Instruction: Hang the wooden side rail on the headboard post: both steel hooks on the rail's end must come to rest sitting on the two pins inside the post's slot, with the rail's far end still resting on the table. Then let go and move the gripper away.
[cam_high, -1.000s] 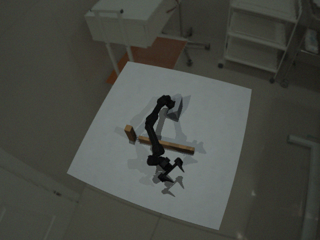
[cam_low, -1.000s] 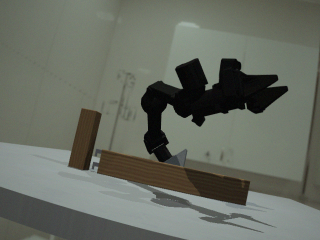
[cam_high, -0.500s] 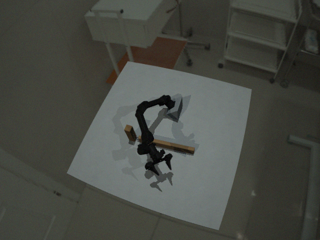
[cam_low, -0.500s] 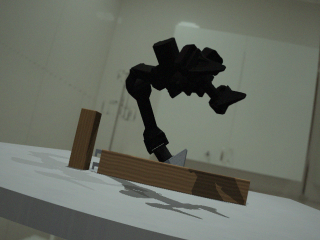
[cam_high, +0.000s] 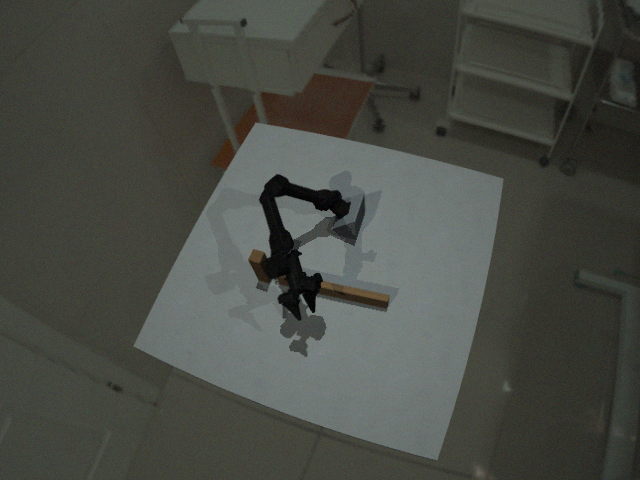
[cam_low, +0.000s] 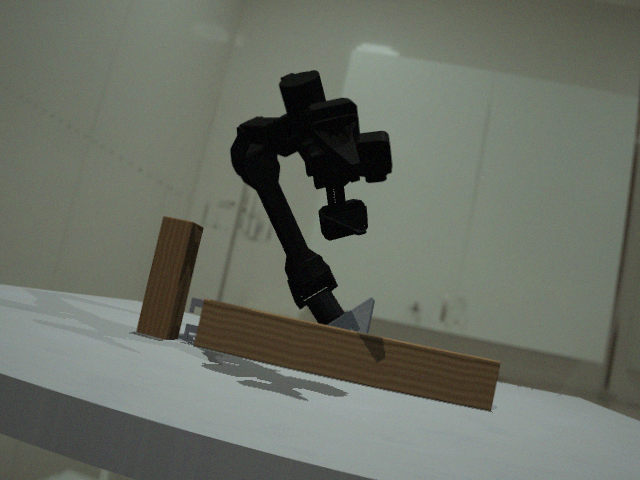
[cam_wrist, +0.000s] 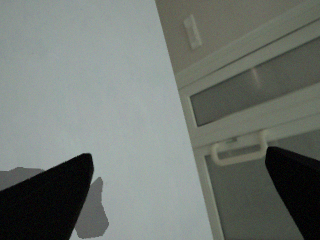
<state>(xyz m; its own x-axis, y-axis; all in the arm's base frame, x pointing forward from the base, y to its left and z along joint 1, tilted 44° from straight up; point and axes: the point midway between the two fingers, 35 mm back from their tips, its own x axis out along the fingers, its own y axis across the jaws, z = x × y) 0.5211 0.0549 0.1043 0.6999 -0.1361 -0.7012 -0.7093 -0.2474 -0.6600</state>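
My gripper tip is 250 mm to the left of the wooden headboard post, 220 mm past it and 140 mm above it.
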